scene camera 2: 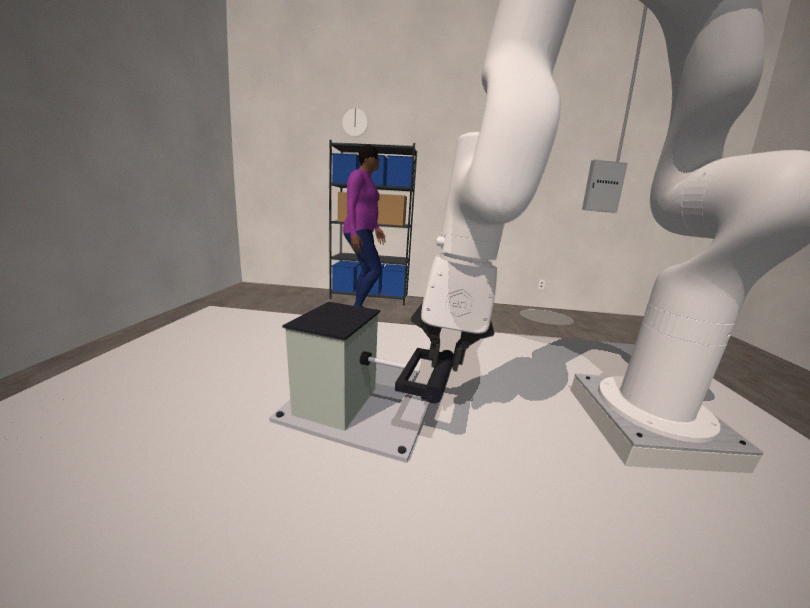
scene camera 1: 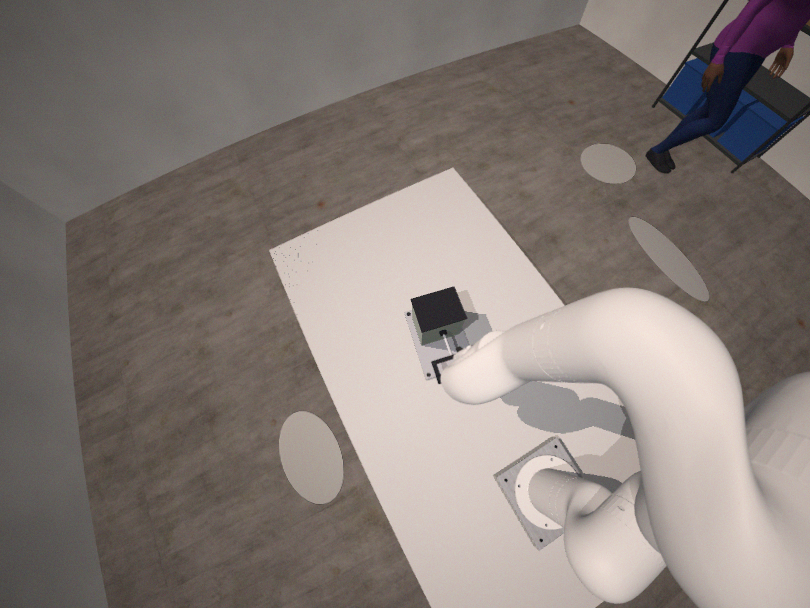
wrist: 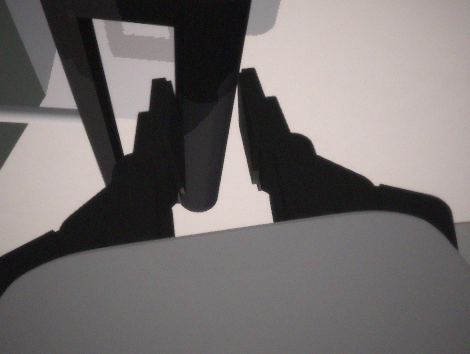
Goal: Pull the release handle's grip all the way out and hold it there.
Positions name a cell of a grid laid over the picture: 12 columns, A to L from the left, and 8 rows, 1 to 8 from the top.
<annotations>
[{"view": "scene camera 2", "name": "gripper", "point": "G5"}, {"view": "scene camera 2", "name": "release handle grip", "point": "G6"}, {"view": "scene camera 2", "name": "grey base plate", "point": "F6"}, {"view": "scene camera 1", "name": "grey base plate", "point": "G5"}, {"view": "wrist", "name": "gripper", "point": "F3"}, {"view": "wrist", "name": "release handle grip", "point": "F2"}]
</annotations>
